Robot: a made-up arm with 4 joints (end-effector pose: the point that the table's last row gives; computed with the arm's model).
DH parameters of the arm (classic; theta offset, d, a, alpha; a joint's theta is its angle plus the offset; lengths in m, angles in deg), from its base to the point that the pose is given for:
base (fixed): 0 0.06 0 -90
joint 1: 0 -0.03 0.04 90
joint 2: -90 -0.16 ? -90
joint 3: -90 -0.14 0.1 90
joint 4: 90 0.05 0.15 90
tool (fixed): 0 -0.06 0 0
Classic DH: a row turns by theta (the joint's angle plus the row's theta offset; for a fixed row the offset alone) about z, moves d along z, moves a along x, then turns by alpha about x.
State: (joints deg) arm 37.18 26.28 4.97 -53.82
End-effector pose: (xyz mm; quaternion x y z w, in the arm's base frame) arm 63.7 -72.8 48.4 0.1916 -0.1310 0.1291 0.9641
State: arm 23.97 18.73 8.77 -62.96
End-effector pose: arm 59.8 -94.7 89.8 0.1664 -0.3166 0.0659 0.9315
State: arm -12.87 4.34 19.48 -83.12
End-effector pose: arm -32.2 -147.9 139.4 0.1597 -0.7276 -0.0667 0.6638
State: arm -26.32 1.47 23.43 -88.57
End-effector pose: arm -68.4 -164.8 124.2 0.1803 -0.8238 -0.0942 0.5291
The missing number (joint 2, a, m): 0.08
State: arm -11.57 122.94 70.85 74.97
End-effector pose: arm 155.9 -159.9 -43.4 -0.2891 0.6378 0.7110 0.0635
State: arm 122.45 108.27 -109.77 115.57
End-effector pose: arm -290.9 -242.7 -17.6 -0.4504 0.6162 0.4941 0.4163
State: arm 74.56 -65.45 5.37 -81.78
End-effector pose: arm 71.8 1.9 113.6 -0.5205 -0.0782 -0.1493 0.8371
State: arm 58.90 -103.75 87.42 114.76
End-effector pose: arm -75.9 235.8 -28.3 0.6433 0.4155 -0.3026 0.5674
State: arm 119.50 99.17 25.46 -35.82
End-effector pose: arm -75.6 1.6 -47.5 0.7560 0.5468 0.0192 0.3592
